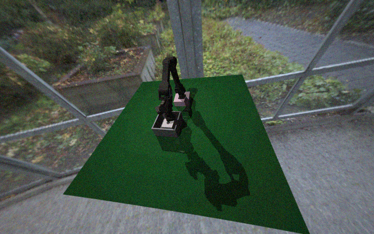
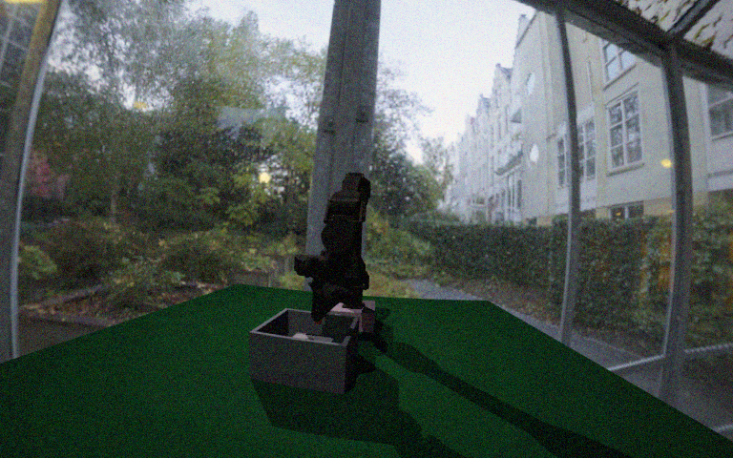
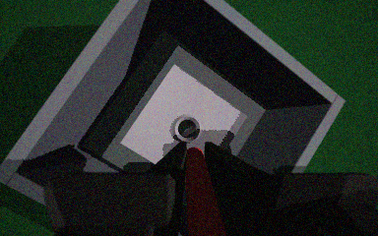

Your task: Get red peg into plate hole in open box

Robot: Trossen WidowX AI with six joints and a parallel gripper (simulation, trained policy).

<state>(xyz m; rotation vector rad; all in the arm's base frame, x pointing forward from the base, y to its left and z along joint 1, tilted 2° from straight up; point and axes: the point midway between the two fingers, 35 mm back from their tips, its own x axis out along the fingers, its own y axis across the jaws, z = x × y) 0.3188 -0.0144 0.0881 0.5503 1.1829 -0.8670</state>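
Now: the red peg 30 mm above my gripper tip, 20 mm to the left of it and 10 mm behind it. The rest, counted from my gripper tip: grey box: 80 mm below, 10 mm to the right.
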